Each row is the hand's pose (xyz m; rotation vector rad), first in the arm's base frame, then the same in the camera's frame.
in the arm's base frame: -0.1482 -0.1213 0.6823 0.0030 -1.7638 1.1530
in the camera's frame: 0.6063 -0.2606 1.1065 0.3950 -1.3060 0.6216
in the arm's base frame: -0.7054 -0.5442 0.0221 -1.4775 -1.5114 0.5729
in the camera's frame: -0.3140 -0.3982 0.8627 -0.9959 -0.9039 0.5992
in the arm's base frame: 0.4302 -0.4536 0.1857 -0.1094 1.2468 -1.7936
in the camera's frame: 0.6862 -0.4164 0.2935 -0.4497 2.0613 -1.7066
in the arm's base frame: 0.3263 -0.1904 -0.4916 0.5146 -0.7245 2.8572
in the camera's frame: 0.2818 0.0748 -0.0726 1.2930 -1.0380 2.1950
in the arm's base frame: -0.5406 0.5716 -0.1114 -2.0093 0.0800 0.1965
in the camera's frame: 0.0191 0.6845 0.9452 -1.5244 0.5869 0.7178
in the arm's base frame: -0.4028 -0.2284 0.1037 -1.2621 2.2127 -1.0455
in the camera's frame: 0.0481 -0.1443 0.8132 1.3690 -2.7442 0.2632
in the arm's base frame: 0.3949 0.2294 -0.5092 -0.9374 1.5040 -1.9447
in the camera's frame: 0.4311 0.4702 -0.0217 -1.4166 2.2460 -1.4597
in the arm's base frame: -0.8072 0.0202 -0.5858 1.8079 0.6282 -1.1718
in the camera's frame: -0.6006 0.3494 0.6230 1.7457 1.1261 -1.8938
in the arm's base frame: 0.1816 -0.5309 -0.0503 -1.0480 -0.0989 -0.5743
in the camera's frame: 0.3374 -0.3947 0.2562 -0.8729 0.6499 -0.3456
